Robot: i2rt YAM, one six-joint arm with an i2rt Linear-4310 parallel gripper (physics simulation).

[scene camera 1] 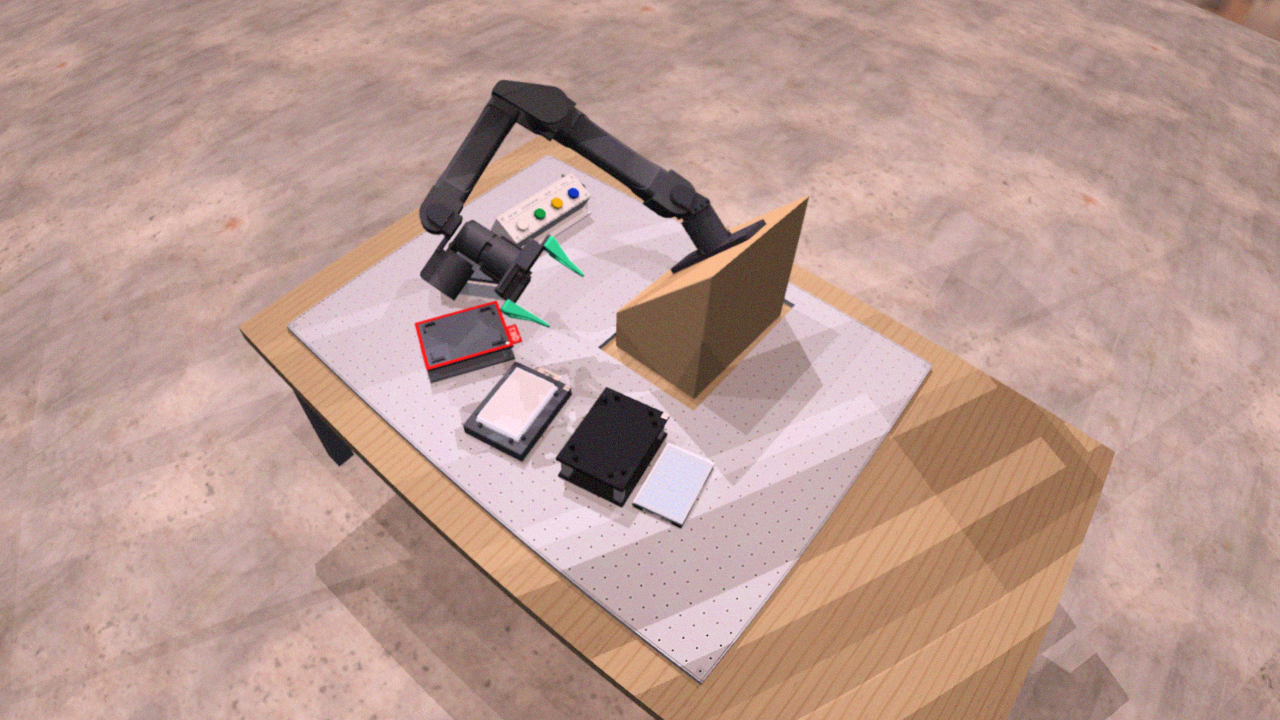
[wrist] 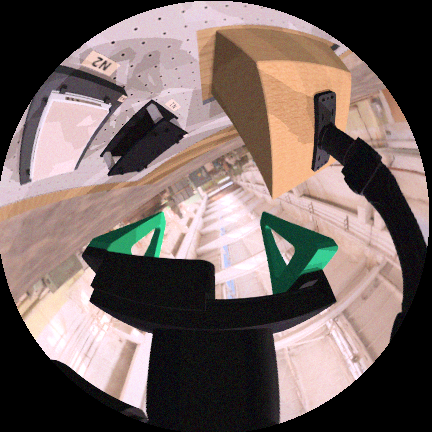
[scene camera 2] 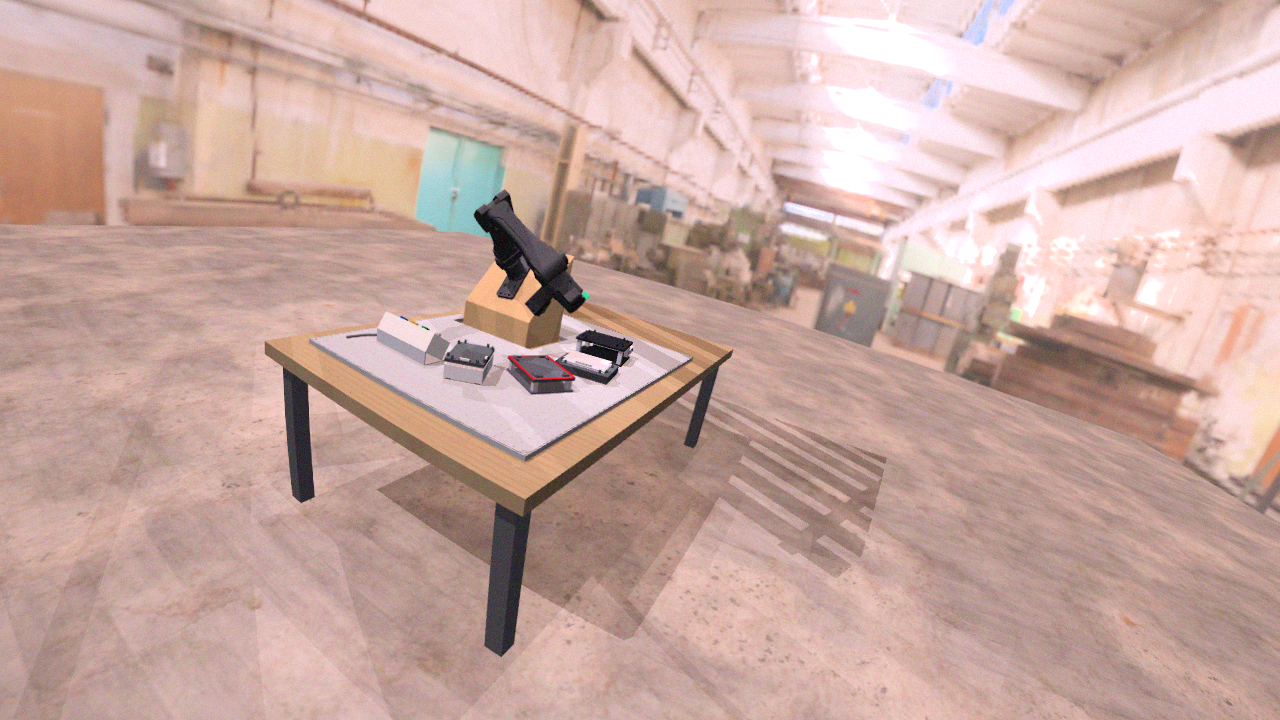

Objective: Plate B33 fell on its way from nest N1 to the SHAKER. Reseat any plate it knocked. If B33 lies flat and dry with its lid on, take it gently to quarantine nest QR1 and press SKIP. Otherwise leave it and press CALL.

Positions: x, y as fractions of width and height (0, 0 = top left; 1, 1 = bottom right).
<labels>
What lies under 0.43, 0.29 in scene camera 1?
A white button box.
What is my gripper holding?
Nothing.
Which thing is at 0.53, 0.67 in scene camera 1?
A white lid.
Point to a white plate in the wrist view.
0.16, 0.28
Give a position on a white plate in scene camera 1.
At 0.40, 0.57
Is my gripper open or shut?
Open.
</labels>
